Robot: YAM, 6 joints.
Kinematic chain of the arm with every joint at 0, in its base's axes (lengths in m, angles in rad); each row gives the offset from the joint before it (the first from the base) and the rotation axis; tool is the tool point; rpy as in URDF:
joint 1: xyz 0 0 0.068 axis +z
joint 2: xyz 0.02 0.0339 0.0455 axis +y
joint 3: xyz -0.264 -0.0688 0 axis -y
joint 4: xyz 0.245 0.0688 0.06 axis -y
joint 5: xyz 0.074 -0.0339 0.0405 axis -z
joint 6: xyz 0.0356 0 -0.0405 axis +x
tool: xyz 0 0 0 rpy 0 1.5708 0
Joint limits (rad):
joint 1: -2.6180..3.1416
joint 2: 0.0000..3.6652
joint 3: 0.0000..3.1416
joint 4: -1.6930..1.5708
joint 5: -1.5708..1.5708
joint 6: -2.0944..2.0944
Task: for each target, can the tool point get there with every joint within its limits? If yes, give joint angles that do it. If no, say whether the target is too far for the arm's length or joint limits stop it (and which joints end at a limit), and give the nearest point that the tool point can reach.
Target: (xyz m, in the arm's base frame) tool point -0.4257 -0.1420 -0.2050
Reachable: no: joint limits stop it (at a limit: joint 1) | nearest point -0.3986 -0.1890 -0.2050 | short by 0.054 m
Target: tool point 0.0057 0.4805 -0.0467
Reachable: yes | joints 1.5377 2.6890 1.4417 0.6313 -0.2908 1.2191
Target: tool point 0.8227 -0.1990 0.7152
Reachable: no: too far | nearest point 0.5112 -0.1237 0.4819 | short by 0.396 m
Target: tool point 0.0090 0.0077 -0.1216
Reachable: yes | joints 0.0126 3.1941 0.6313 -0.2314 -0.2161 0.1267
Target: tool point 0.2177 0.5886 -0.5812
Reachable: no: too far | nearest point 0.1564 0.4228 -0.3186 | short by 0.317 m
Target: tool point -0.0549 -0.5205 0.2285
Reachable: yes | joints -1.7395 2.2938 1.7610 0.4154 -1.2039 -0.7888
